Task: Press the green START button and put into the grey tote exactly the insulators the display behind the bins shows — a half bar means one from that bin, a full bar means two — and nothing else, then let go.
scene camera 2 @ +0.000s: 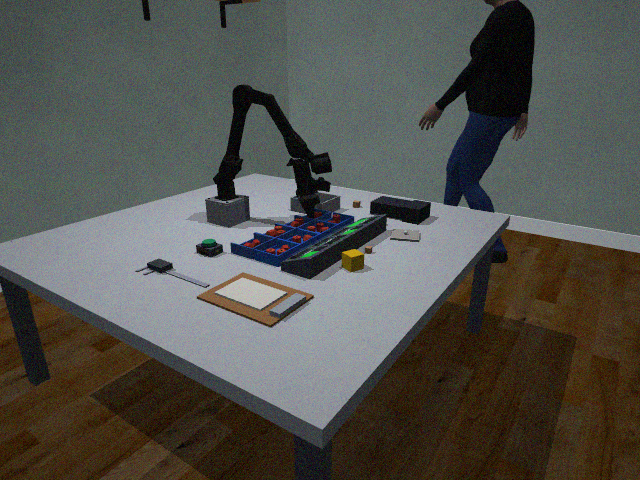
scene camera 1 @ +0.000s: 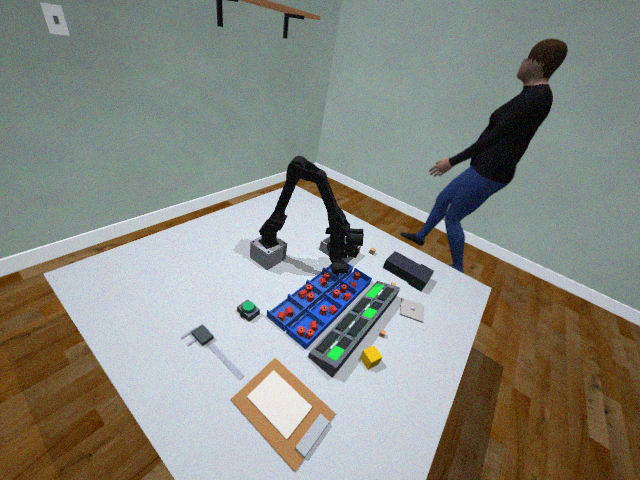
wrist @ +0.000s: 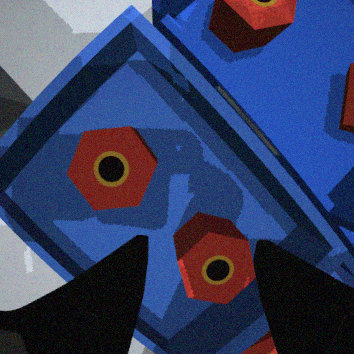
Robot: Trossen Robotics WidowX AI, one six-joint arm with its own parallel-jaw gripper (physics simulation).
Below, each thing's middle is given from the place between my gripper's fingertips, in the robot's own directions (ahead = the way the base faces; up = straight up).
Scene:
I see my gripper 300 mm to the right of the black box (scene camera 2: pixel 415 212), 180 mm short of it and 10 mm below it.

